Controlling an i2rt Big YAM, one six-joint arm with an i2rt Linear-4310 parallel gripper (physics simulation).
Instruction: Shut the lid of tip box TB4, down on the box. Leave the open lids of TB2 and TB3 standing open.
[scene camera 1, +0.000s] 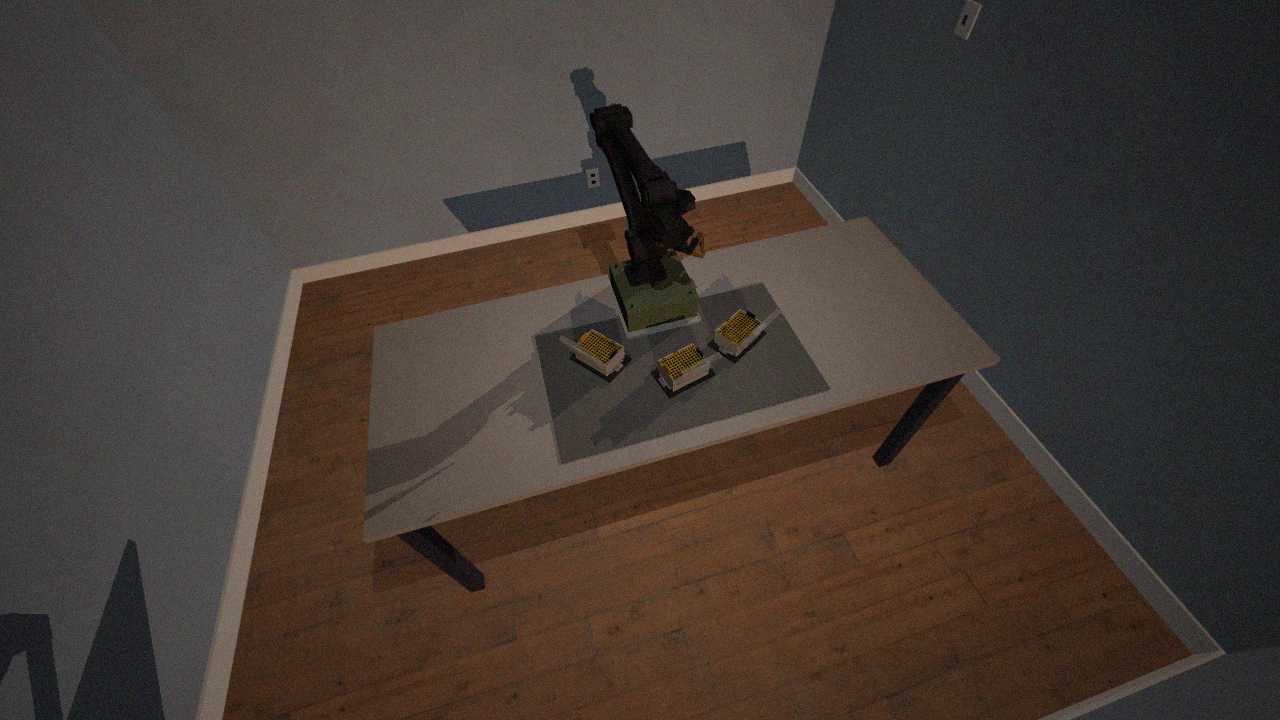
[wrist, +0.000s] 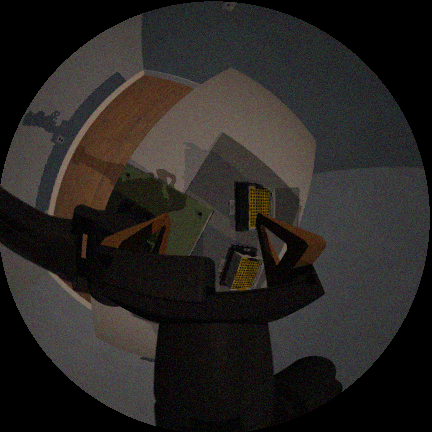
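Seen in the pictures: gripper, between the fingertips: (scene camera 1: 690, 252) (wrist: 212, 216); arm's base, origin of its link: (scene camera 1: 645, 274).
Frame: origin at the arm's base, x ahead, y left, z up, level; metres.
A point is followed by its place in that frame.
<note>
Three white tip boxes with yellow racks stand on the mat: a left box (scene camera 1: 599, 351) @[x 0.237, y -0.215, z -0.030 m], a middle box (scene camera 1: 683, 367) @[x 0.368, y -0.003, z -0.030 m] (wrist: 246, 274) @[x 0.357, y 0.000, z -0.031 m] and a right box (scene camera 1: 738, 332) @[x 0.298, y 0.195, z -0.029 m] (wrist: 260, 202) @[x 0.277, y 0.218, z -0.029 m]. A pale lid (scene camera 1: 567, 343) @[x 0.251, y -0.299, z 0.055 m] stands open at the left box's outer side. Another lid (scene camera 1: 769, 320) @[x 0.349, y 0.254, z 0.056 m] stands open at the right side of the right box, and a lid (scene camera 1: 713, 358) @[x 0.424, y 0.057, z 0.057 m] shows at the right side of the middle box. The labels are too small to read, so I cannot tell which is TB4, TB2 or TB3. My gripper (scene camera 1: 698, 246) @[x 0.110, y 0.106, z 0.148 m] (wrist: 212, 216) @[x 0.110, y 0.106, z 0.148 m] is open and empty, high beside the base and apart from the boxes.
The green base block (scene camera 1: 657, 306) @[x 0.145, y -0.007, z -0.003 m] (wrist: 192, 225) @[x 0.123, y 0.075, z 0.000 m] stands at the back edge of the grey mat (scene camera 1: 769, 380) @[x 0.450, y 0.232, z -0.086 m] (wrist: 215, 172) @[x 0.126, y 0.240, z -0.087 m], behind the boxes. The mat lies on a pale table (scene camera 1: 895, 300) @[x 0.288, y 0.757, z -0.090 m] (wrist: 240, 102) @[x 0.062, y 0.600, z -0.090 m]. The arm rises above the base, near the back wall.
</note>
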